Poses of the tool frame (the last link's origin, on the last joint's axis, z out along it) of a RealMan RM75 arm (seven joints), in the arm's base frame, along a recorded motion.
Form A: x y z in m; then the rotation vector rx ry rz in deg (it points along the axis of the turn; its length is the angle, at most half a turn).
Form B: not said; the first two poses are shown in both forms.
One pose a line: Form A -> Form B
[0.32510 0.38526 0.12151 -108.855 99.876 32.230] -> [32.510 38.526 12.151 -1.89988 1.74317 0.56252]
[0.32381 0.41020 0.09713 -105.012 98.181 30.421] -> [32.381 41.020 9.713 -1.83281 1.71358 0.53095]
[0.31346 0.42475 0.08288 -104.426 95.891 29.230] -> [31.346 42.475 8.288 -1.82258 1.67361 0.51016]
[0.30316 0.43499 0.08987 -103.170 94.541 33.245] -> [30.316 43.499 8.987 -1.80066 1.65005 0.58023]
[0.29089 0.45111 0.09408 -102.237 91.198 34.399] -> [29.089 45.111 9.408 -1.78437 1.59171 0.60038]
